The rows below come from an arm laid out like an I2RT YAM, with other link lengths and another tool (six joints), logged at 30 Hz.
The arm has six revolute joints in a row. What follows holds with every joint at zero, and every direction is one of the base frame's.
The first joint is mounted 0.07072 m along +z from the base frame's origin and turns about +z.
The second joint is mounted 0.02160 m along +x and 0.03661 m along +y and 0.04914 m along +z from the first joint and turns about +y.
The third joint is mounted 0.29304 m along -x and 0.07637 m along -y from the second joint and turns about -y.
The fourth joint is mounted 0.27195 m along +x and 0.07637 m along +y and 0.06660 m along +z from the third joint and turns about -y.
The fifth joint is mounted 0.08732 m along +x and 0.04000 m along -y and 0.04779 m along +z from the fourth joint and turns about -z.
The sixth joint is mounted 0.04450 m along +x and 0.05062 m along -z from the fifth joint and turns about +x.
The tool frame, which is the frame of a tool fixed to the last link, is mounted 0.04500 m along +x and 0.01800 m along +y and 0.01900 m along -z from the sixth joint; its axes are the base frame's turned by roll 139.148, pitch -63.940 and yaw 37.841 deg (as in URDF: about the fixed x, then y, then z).
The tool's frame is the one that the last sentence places.
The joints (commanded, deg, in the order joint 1, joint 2, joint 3, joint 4, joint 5, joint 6), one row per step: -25.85 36.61 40.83 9.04 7.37 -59.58; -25.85 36.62 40.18 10.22 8.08 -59.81; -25.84 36.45 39.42 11.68 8.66 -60.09; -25.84 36.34 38.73 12.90 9.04 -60.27; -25.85 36.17 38.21 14.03 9.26 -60.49; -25.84 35.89 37.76 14.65 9.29 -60.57; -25.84 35.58 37.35 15.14 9.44 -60.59; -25.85 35.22 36.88 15.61 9.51 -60.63; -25.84 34.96 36.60 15.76 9.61 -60.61; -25.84 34.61 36.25 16.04 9.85 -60.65; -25.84 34.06 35.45 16.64 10.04 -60.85; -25.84 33.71 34.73 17.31 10.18 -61.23; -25.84 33.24 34.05 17.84 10.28 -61.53; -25.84 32.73 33.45 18.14 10.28 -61.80; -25.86 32.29 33.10 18.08 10.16 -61.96; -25.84 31.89 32.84 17.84 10.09 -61.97
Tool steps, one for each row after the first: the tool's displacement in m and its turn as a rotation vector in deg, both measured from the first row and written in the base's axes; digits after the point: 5 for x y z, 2 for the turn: 0.00005 -0.00134 -0.00146 -0.26 -0.42 -0.74; -0.00049 -0.00215 -0.00226 -0.74 -1.11 -1.36; -0.00068 -0.00279 -0.00348 -1.07 -1.63 -1.78; -0.00127 -0.00303 -0.00344 -1.52 -2.24 -2.06; -0.00201 -0.00271 -0.00401 -1.77 -2.61 -2.10; -0.00303 -0.00249 -0.00459 -1.91 -2.97 -2.25; -0.00410 -0.00215 -0.00552 -2.08 -3.28 -2.34; -0.00489 -0.00188 -0.00632 -2.09 -3.42 -2.42; -0.00617 -0.00168 -0.00696 -2.18 -3.68 -2.66; -0.00771 -0.00135 -0.00940 -2.44 -3.91 -2.90; -0.00857 -0.00135 -0.01170 -2.82 -3.98 -3.14; -0.00986 -0.00104 -0.01370 -3.17 -4.12 -3.32; -0.01122 -0.00051 -0.01565 -3.47 -4.16 -3.39; -0.01239 0.00010 -0.01700 -3.64 -4.09 -3.34; -0.01336 0.00077 -0.01836 -3.62 -3.99 -3.26
